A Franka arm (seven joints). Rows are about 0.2 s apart.
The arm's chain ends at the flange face. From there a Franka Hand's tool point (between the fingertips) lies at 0.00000 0.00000 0.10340 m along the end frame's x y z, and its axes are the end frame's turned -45 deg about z.
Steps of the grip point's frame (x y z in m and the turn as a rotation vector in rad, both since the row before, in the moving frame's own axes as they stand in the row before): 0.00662, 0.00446, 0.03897, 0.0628, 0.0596, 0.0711; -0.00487, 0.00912, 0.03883, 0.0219, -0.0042, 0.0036; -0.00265, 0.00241, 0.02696, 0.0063, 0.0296, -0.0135; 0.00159, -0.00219, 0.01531, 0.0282, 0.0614, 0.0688; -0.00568, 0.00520, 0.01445, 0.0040, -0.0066, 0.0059
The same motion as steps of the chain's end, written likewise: 0.00775, 0.00741, 0.03936, 0.0865, -0.0023, 0.0711; 0.00491, 0.01119, 0.03886, 0.0125, -0.0185, 0.0036; -0.00186, 0.00621, 0.02701, 0.0254, 0.0165, -0.0135; -0.00307, 0.00378, 0.01555, 0.0634, 0.0235, 0.0688; 0.00044, 0.00751, 0.01445, -0.0018, -0.0075, 0.0059
